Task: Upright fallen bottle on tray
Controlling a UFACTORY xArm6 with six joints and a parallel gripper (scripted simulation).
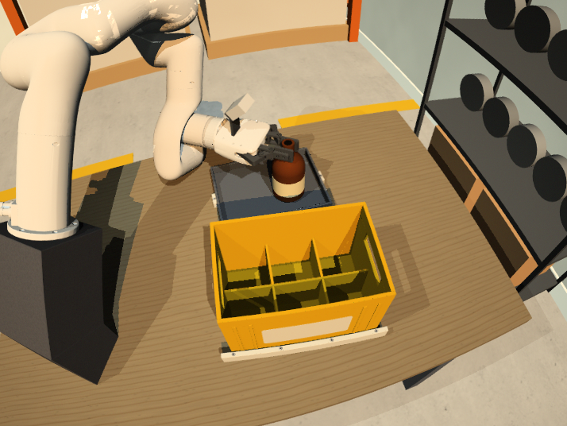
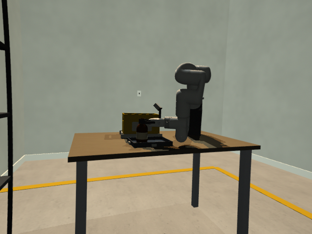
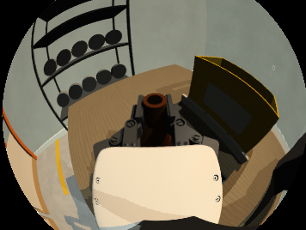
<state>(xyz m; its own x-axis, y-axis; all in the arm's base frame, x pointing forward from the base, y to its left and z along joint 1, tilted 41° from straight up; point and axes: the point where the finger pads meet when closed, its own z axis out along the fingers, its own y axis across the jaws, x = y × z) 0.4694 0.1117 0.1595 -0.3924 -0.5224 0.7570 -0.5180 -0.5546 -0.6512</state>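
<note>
The brown bottle lies 60 mm below my hand. Also, from my hand: dark grey tray 40 mm behind, 20 mm to the left, 130 mm below; yellow crate 50 mm behind, 280 mm to the right, 60 mm below.
</note>
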